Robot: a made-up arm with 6 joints. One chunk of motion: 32 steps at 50 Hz.
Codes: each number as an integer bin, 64 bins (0 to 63) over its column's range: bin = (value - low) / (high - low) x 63, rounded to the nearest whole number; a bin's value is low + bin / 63 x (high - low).
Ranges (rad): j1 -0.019..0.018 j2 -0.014..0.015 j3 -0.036..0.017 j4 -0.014..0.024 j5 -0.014..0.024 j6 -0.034..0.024
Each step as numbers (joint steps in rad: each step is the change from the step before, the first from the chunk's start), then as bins.
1 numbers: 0.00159 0.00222 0.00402 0.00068 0.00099 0.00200
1 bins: 35 35 48 24 25 39
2 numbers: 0.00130 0.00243 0.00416 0.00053 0.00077 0.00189
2 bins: 35 36 48 24 24 39
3 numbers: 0.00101 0.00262 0.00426 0.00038 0.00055 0.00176
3 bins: 34 36 48 24 24 39
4 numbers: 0.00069 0.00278 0.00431 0.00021 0.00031 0.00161
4 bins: 34 36 48 24 24 39
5 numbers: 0.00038 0.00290 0.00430 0.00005 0.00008 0.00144
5 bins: 33 37 48 23 23 38
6 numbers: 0.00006 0.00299 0.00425 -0.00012 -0.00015 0.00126
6 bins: 32 37 48 23 23 38
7 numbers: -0.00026 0.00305 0.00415 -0.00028 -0.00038 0.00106
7 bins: 32 37 48 23 23 38
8 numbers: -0.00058 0.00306 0.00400 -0.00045 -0.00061 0.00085
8 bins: 31 37 48 22 22 38
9 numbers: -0.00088 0.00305 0.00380 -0.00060 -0.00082 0.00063
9 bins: 31 37 47 22 22 38
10 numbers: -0.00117 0.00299 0.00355 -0.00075 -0.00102 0.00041
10 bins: 30 37 47 22 22 37
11 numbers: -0.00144 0.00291 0.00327 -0.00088 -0.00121 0.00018
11 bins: 30 37 47 22 21 37
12 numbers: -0.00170 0.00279 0.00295 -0.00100 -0.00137 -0.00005
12 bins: 29 36 46 22 21 37
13 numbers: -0.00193 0.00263 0.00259 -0.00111 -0.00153 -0.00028
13 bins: 29 36 46 21 21 37
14 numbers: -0.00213 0.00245 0.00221 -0.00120 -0.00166 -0.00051
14 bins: 29 36 45 21 20 36
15 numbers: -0.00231 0.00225 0.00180 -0.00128 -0.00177 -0.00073
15 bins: 28 35 45 21 20 36
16 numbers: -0.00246 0.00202 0.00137 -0.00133 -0.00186 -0.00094
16 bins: 28 35 44 21 20 36
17 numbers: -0.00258 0.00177 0.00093 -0.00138 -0.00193 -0.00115
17 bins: 28 34 44 21 20 36
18 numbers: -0.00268 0.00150 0.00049 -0.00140 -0.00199 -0.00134
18 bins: 28 34 43 21 20 35
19 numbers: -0.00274 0.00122 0.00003 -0.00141 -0.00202 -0.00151
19 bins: 28 33 43 21 20 35
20 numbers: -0.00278 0.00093 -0.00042 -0.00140 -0.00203 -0.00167
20 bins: 28 32 42 21 20 35
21 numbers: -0.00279 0.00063 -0.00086 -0.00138 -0.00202 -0.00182
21 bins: 28 32 42 21 20 35
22 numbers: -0.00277 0.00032 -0.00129 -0.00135 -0.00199 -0.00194
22 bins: 28 31 41 21 20 35
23 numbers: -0.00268 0.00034 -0.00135 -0.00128 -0.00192 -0.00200
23 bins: 28 31 41 21 20 35
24 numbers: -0.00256 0.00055 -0.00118 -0.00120 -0.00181 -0.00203
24 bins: 28 32 41 21 20 35
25 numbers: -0.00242 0.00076 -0.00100 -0.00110 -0.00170 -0.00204
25 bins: 28 32 42 21 20 35
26 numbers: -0.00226 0.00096 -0.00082 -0.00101 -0.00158 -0.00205
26 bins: 29 32 42 22 21 35
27 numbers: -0.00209 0.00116 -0.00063 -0.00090 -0.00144 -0.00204
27 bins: 29 33 42 22 21 35
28 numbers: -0.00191 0.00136 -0.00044 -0.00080 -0.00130 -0.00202
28 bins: 29 33 42 22 21 35
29 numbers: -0.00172 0.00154 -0.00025 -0.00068 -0.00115 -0.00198
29 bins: 29 34 42 22 21 35
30 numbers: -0.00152 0.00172 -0.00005 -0.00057 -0.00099 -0.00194
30 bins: 30 34 43 22 22 35
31 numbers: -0.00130 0.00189 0.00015 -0.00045 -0.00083 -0.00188
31 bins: 30 35 43 22 22 35
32 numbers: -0.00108 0.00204 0.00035 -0.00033 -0.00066 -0.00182
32 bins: 31 35 43 23 22 35
